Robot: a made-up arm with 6 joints.
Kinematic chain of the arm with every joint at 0, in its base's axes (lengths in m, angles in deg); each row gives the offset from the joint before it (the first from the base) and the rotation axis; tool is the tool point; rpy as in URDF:
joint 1: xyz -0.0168 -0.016 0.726 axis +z
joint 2: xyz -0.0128 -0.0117 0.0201 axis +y
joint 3: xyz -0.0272 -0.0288 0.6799 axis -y
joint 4: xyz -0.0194 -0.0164 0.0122 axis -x
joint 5: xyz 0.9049 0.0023 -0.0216 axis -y
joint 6: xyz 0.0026 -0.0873 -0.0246 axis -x
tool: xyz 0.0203 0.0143 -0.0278 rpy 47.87 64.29 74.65
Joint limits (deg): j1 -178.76..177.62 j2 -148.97..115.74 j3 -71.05..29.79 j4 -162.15..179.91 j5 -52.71..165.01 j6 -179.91..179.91
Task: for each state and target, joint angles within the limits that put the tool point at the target. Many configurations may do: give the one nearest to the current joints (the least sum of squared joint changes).
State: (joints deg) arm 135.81 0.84 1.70 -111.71 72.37 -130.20
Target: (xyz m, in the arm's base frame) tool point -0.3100 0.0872 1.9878
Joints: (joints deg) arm 164.87 -24.18 24.50 -118.71 71.93 -130.45
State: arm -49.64 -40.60 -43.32 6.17 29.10 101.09
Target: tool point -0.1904 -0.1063 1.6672
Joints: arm -37.93 -70.12 -19.04 12.36 28.05 102.52
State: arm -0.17 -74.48 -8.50 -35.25 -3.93 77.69
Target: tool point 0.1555 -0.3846 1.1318
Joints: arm -46.38 -46.34 -44.48 -24.63 -2.35 80.63
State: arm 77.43 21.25 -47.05 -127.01 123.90 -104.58
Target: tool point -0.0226 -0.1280 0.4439
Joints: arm 74.56 80.52 -66.99 -124.68 117.86 -98.73
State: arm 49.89 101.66 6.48 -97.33 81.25 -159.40
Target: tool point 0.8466 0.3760 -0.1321
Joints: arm 27.50 95.45 28.79 -95.21 80.30 -158.75
